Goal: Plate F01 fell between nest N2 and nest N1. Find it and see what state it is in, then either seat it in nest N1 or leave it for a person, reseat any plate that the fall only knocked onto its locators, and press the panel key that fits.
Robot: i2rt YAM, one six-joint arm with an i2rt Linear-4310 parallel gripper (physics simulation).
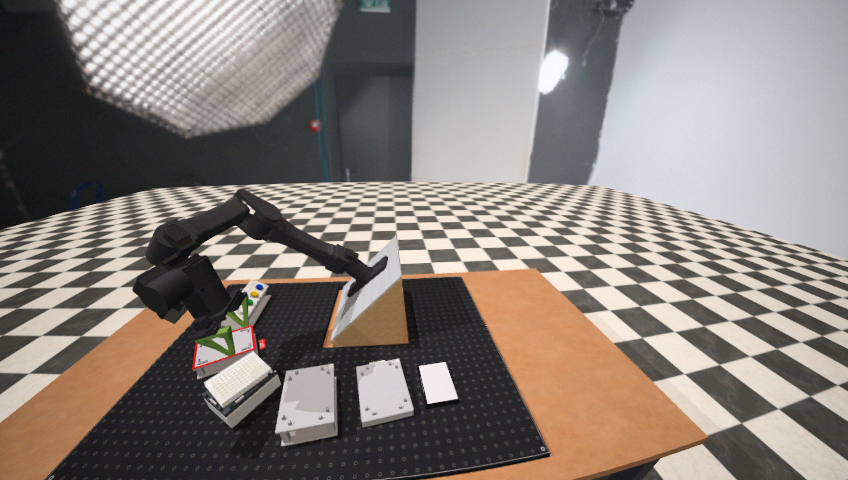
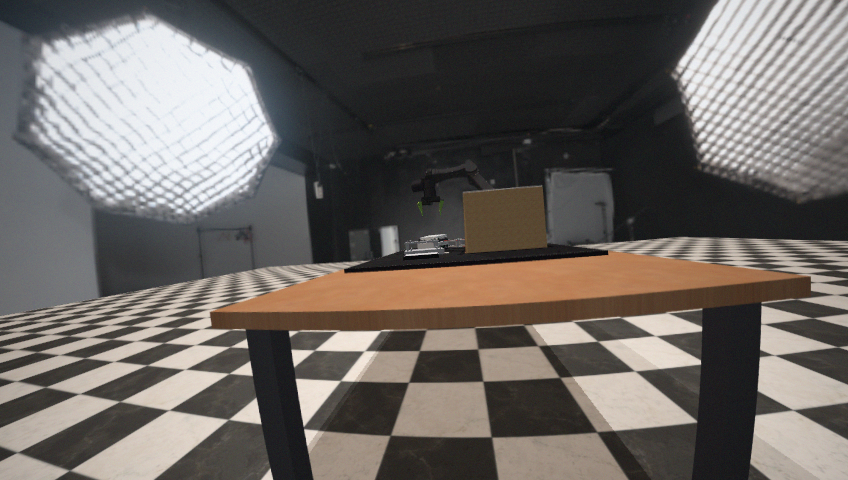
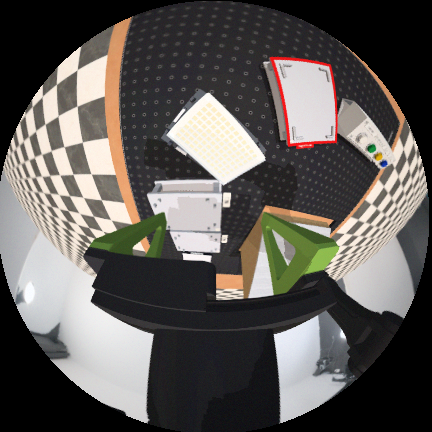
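Where they show: gripper, fingertip midpoint: point(image 1: 239, 339) point(image 2: 431, 215) point(image 3: 213, 217); arm's base, origin of the base link: point(image 1: 368, 277) point(image 2: 505, 216).
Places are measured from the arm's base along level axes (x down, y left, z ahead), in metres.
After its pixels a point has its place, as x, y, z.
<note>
A white plate with pale yellow wells point(image 1: 241, 377) @(0.063, -0.245, 0.390) point(image 3: 216, 139) @(0.061, -0.263, 0.387) lies on a grey base with dark edge parts; its name is unreadable, and whether it sits level is unclear. Nest N1 point(image 1: 308, 395) @(0.082, -0.071, 0.407) point(image 3: 195, 212) @(0.082, -0.088, 0.382), a raised grey block with corner pins, holds no plate. A lower grey nest point(image 1: 383, 389) @(0.114, 0.096, 0.357) point(image 3: 196, 241) @(0.114, 0.083, 0.349) beside it is also bare; its label is too small to read. The panel point(image 1: 257, 302) @(0.092, -0.410, 0.050) point(image 3: 357, 131) @(0.074, -0.415, 0.149) has green, yellow and blue keys. My gripper point(image 1: 239, 340) @(-0.048, -0.224, 0.376) point(image 2: 431, 214) @(-0.048, -0.224, 0.376) point(image 3: 213, 217) @(-0.048, -0.224, 0.376) is open and empty, well above the mat. No plate shows between the two grey nests.
A red-bordered grey stand point(image 1: 224, 349) point(image 3: 307, 102) @(0.097, -0.386, 0.268) is between the welled plate and the panel. A wooden wedge point(image 1: 374, 321) @(0.049, 0.049, 0.173) point(image 2: 504, 220) @(0.021, 0.112, 0.009) with a pale sloped top stands behind the nests. A flat white card point(image 1: 437, 382) @(0.123, 0.234, 0.325) point(image 3: 196, 257) @(0.123, 0.226, 0.322) lies beyond the lower nest.
</note>
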